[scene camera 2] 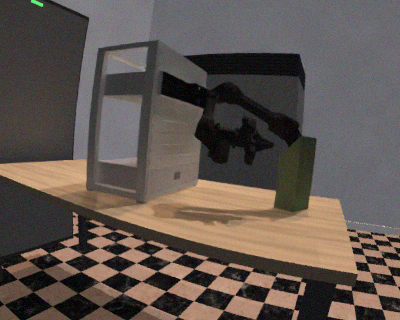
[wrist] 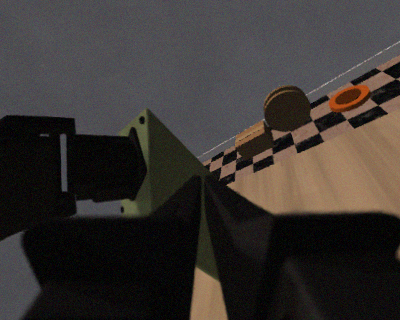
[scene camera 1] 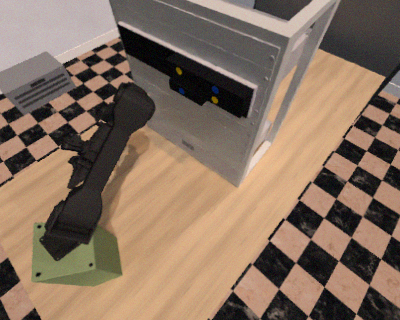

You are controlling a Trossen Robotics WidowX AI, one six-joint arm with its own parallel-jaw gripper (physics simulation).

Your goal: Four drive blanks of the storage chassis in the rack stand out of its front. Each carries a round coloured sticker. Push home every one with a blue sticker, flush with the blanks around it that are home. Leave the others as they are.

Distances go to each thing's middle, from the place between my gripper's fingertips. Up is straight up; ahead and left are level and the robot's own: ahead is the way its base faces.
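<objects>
Grey rack point(scene camera 1: 213, 78): from my hand, 16 cm to the right, 51 cm ahead, 5 cm above.
</objects>
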